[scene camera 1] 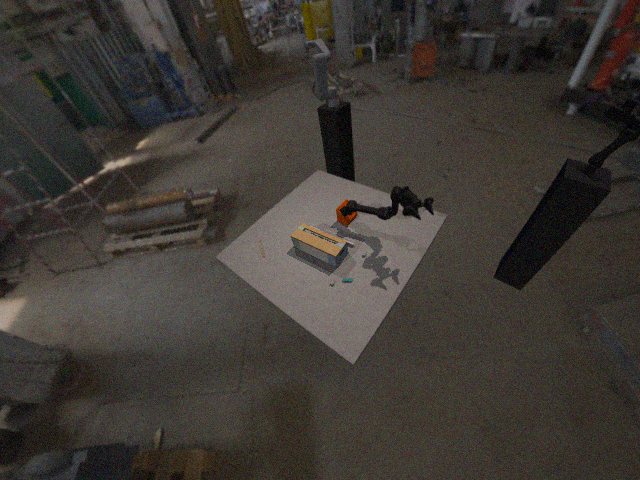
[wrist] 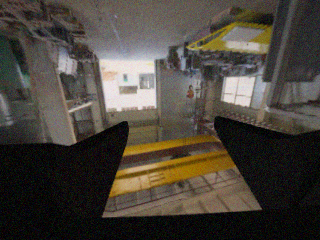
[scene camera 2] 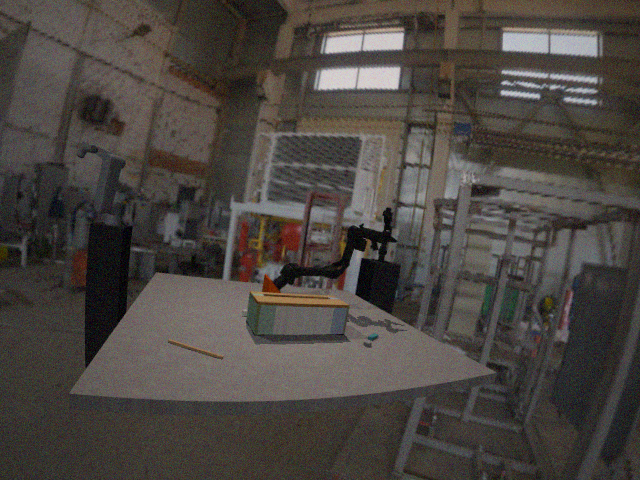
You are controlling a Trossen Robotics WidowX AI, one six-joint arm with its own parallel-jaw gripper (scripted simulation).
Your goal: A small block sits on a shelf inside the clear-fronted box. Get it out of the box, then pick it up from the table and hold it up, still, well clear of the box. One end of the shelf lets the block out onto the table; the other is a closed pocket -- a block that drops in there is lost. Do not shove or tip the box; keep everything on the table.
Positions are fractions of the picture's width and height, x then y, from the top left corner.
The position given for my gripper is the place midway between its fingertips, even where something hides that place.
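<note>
There is my gripper (wrist: 0.54, 0.51), and I can also see a box (scene camera 1: 0.52, 0.52). As for the wrist view, the box is out of frame there.
</note>
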